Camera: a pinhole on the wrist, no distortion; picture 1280 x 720 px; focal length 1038.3 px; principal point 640.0 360.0 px. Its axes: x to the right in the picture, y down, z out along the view. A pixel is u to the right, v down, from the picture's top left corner.
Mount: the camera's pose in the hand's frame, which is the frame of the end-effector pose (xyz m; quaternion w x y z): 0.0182 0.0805 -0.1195 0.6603 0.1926 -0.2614 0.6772
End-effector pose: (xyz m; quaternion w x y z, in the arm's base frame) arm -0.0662 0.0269 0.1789 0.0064 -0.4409 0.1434 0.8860
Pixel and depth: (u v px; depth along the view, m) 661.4 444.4 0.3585
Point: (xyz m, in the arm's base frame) -0.1514 0.2006 0.2727
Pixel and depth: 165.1 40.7 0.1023
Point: -0.0402 0.0236 0.1037
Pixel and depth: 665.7 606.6 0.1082
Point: -0.0311 0.0034 0.1762
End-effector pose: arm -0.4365 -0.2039 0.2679 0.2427 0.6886 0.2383 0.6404
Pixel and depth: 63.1 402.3 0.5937
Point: -0.3021 0.1842 -0.1172
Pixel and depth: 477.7 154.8 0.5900
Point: -0.1356 0.1155 0.0922
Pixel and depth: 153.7 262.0 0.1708
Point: -0.4679 -0.1207 0.2327
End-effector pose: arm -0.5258 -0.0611 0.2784 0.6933 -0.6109 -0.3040 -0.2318
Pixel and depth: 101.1 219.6 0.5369
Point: -0.8271 0.0144 0.6610
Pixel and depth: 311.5 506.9 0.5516
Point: -0.8943 0.0765 0.5017
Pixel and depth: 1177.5 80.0 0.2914
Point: -0.4943 0.1525 0.3220
